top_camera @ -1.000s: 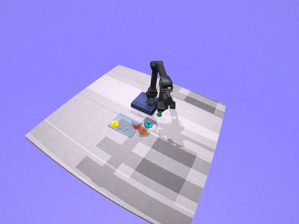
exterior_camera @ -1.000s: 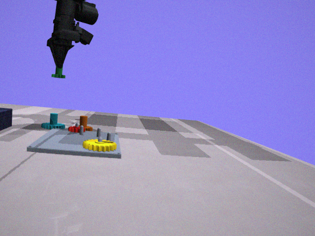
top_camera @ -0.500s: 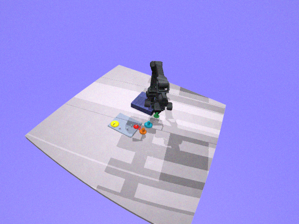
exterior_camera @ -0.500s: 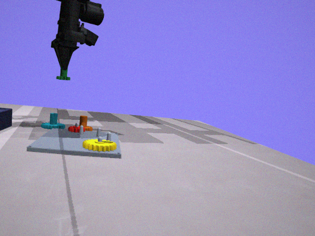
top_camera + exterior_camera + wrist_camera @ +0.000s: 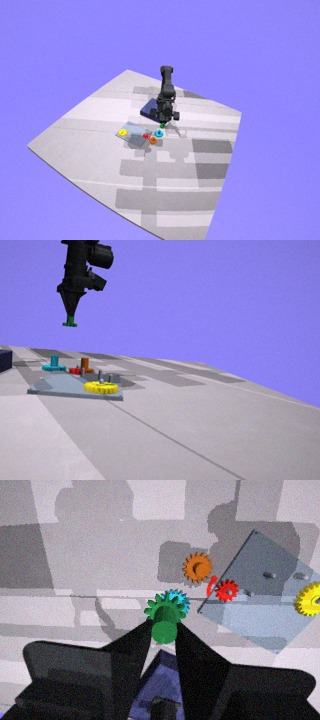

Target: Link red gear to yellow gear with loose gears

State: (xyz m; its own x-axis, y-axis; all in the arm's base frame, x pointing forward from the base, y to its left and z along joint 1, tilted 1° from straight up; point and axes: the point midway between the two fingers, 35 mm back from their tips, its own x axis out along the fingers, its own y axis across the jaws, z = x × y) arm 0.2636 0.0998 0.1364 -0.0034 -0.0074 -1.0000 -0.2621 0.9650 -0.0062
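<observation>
The red gear is 13 cm below my gripper tip, 10 cm to the right of it and 3 cm ahead of it. Round my gripper tip: green gear 1 cm below; then teal gear 13 cm below, 3 cm to the right, 3 cm behind; then orange gear 13 cm below, 5 cm ahead, 4 cm to the right.
</observation>
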